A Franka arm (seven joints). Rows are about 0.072 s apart.
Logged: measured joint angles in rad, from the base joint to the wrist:
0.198 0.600 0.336 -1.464 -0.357 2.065 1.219
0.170 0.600 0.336 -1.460 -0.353 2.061 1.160
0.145 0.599 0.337 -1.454 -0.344 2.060 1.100
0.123 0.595 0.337 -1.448 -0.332 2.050 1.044
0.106 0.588 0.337 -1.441 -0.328 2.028 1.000
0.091 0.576 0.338 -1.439 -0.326 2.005 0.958
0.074 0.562 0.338 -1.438 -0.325 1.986 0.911
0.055 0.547 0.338 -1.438 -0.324 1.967 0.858
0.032 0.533 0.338 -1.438 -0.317 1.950 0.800
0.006 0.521 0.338 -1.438 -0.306 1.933 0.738
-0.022 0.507 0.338 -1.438 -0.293 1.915 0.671
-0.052 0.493 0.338 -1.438 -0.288 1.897 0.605
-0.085 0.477 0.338 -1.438 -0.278 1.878 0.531
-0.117 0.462 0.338 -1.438 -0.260 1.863 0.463
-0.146 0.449 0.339 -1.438 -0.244 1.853 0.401
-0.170 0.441 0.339 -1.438 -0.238 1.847 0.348
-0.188 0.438 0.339 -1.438 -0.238 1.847 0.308
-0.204 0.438 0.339 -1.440 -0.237 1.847 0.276
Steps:
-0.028 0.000 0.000 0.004 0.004 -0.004 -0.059
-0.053 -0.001 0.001 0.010 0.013 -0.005 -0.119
-0.075 -0.005 0.001 0.016 0.025 -0.015 -0.175
-0.092 -0.012 0.001 0.023 0.029 -0.037 -0.219
-0.107 -0.024 0.002 0.025 0.031 -0.060 -0.261
-0.124 -0.038 0.002 0.026 0.032 -0.079 -0.308
-0.143 -0.053 0.002 0.026 0.033 -0.098 -0.361
-0.166 -0.067 0.002 0.026 0.040 -0.115 -0.419
-0.192 -0.079 0.002 0.026 0.051 -0.132 -0.481
-0.220 -0.093 0.002 0.026 0.064 -0.150 -0.548
-0.250 -0.107 0.002 0.026 0.069 -0.168 -0.614
-0.283 -0.123 0.002 0.026 0.079 -0.187 -0.688
-0.315 -0.138 0.002 0.026 0.097 -0.202 -0.756
-0.344 -0.151 0.003 0.026 0.113 -0.212 -0.818
-0.368 -0.159 0.003 0.026 0.119 -0.218 -0.871
-0.386 -0.162 0.003 0.026 0.119 -0.218 -0.911
-0.402 -0.162 0.003 0.024 0.120 -0.218 -0.943

